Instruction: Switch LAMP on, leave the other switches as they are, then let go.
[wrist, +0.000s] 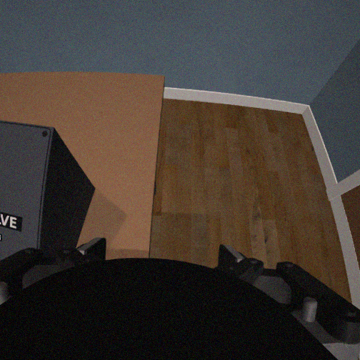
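Note:
Switch box (52, 193). My gripper (162, 254).

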